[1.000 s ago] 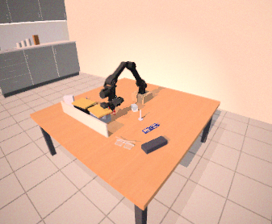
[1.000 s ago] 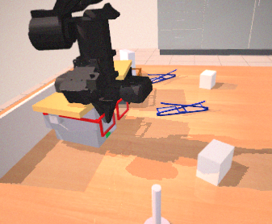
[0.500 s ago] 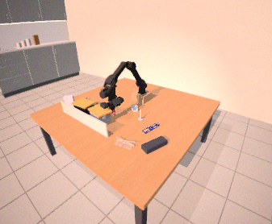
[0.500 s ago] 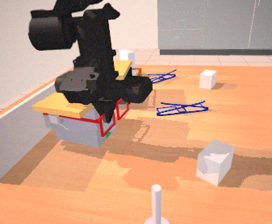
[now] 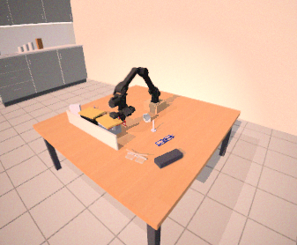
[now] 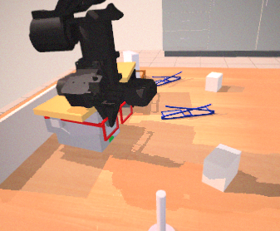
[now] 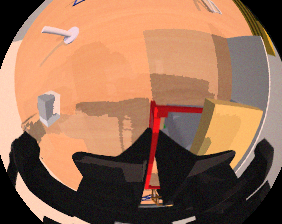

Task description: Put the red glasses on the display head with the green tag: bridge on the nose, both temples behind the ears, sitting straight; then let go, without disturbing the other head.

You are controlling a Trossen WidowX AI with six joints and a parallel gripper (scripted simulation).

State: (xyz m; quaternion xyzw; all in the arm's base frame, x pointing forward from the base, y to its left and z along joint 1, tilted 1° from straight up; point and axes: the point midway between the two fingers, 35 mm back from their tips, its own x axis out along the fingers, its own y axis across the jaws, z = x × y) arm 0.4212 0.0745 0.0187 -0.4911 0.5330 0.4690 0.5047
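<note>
The grey display head lies 6 cm ahead of my gripper tip, 4 cm to the right of it and 1 cm below it. The rest, counted from my gripper tip: long white panel 20 cm ahead, 14 cm to the right, 1 cm below; thin white post 14 cm behind, 16 cm to the left, 4 cm below; dark case 3 cm ahead, 45 cm to the left, 5 cm below.
</note>
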